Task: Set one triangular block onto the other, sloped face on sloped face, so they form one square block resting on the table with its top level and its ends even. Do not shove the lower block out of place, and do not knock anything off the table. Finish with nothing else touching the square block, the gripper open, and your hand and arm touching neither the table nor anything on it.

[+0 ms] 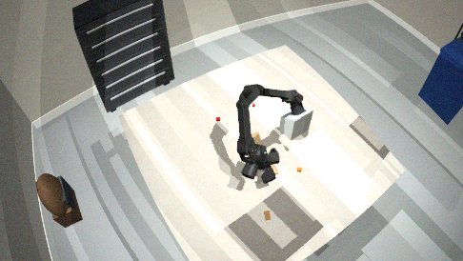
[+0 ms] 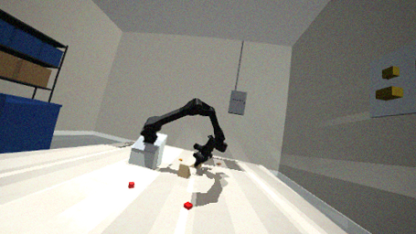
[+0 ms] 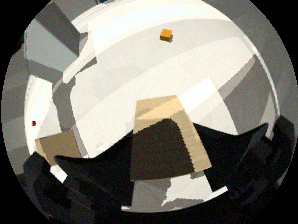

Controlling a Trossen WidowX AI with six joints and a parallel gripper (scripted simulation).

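The small yellow piece lies 13 cm behind my gripper tip, 8 cm to the left of it and 1 cm below it. Also, from my gripper tip: tan triangular block (1 cm ahead, 1 cm above).
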